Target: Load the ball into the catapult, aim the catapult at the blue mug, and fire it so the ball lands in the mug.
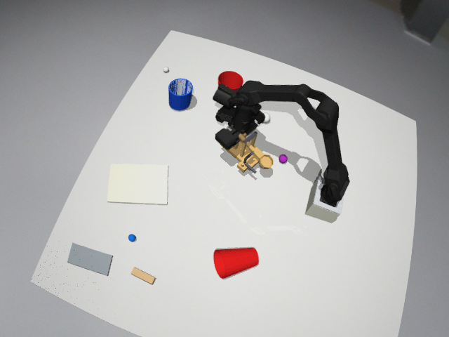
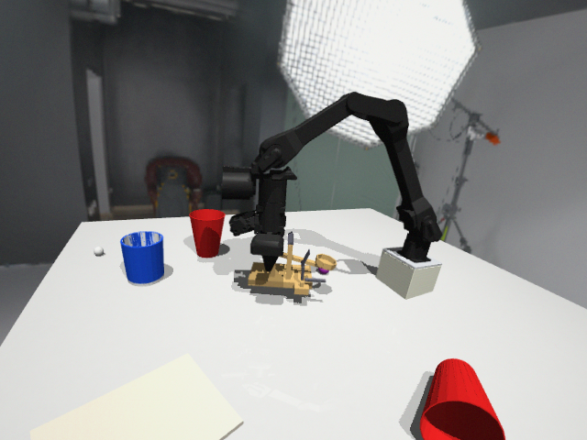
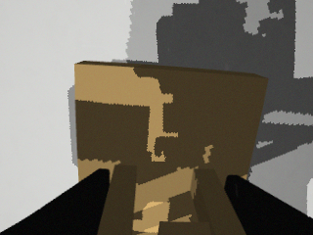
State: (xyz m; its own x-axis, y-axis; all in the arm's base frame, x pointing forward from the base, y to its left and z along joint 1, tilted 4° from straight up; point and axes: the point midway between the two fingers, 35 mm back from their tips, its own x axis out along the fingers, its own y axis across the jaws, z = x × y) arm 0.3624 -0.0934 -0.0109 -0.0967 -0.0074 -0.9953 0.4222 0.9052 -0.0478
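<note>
The purple ball lies 17 cm behind my gripper tip, 3 cm to the right of it and 5 cm below it. The rest, counted from my gripper tip: wooden catapult 6 cm behind, 5 cm to the left, 2 cm above; then cream sheet 26 cm ahead, 26 cm to the left, 6 cm below; then blue mug 27 cm ahead, 12 cm to the right, 3 cm below.
</note>
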